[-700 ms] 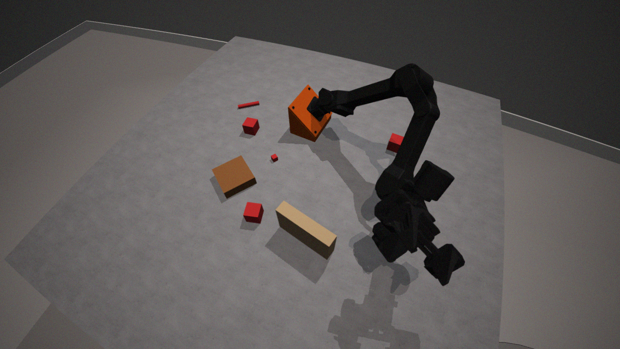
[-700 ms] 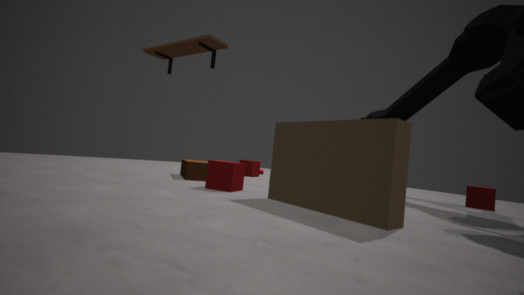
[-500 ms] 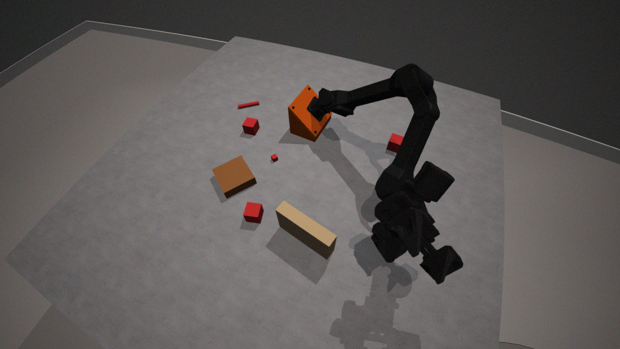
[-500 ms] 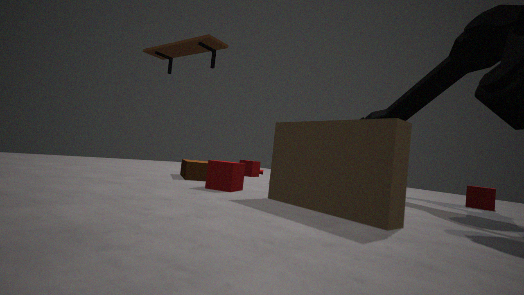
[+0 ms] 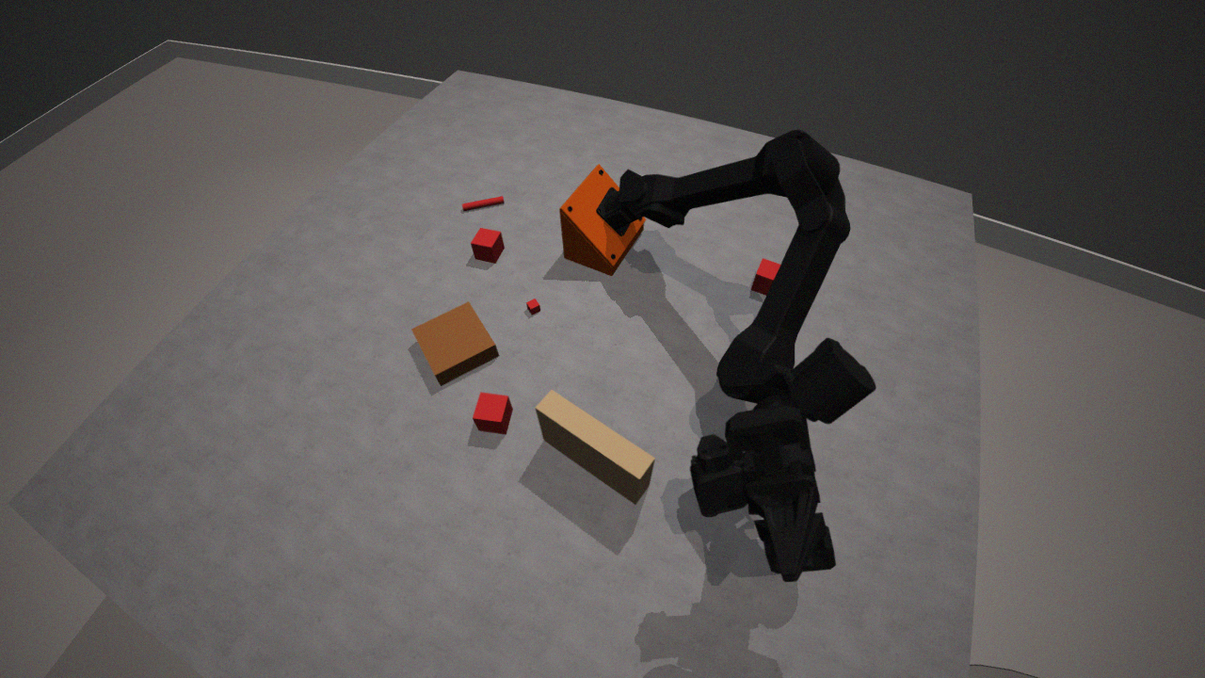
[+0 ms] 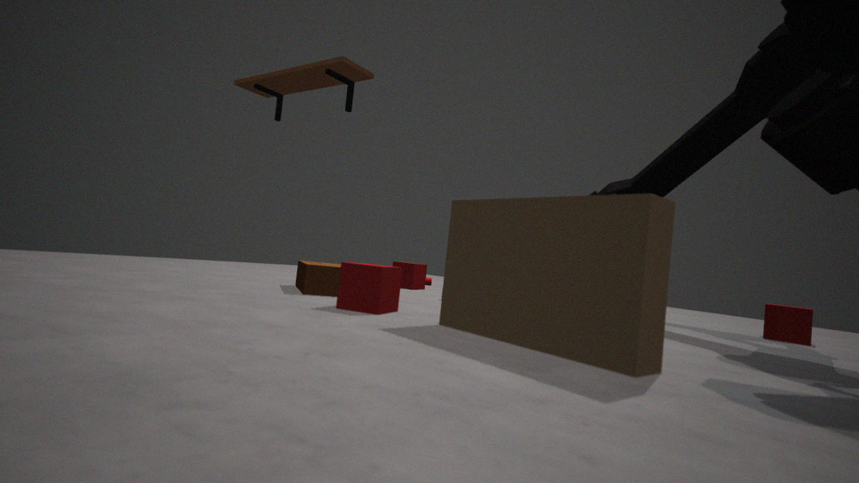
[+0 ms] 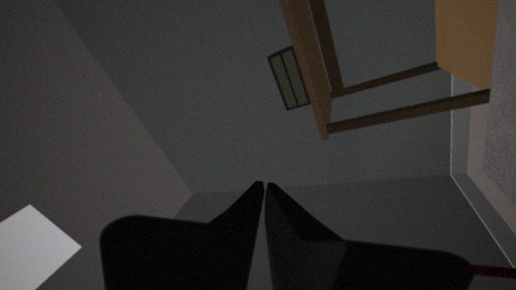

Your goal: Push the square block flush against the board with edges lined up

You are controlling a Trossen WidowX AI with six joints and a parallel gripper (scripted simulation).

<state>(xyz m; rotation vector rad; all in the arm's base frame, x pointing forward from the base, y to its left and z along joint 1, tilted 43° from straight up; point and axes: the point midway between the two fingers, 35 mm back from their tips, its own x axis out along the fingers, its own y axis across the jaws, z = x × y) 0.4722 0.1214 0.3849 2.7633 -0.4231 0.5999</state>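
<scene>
My gripper tip is 22 cm to the left of the board, 20 cm above it and 11 cm past it. Also, from my gripper tip: red stick (63 cm to the right, 50 cm behind, 24 cm below); then tiny red cube (42 cm to the right, 31 cm behind, 24 cm below); then square block (49 cm to the right, 23 cm below, 20 cm behind).
</scene>
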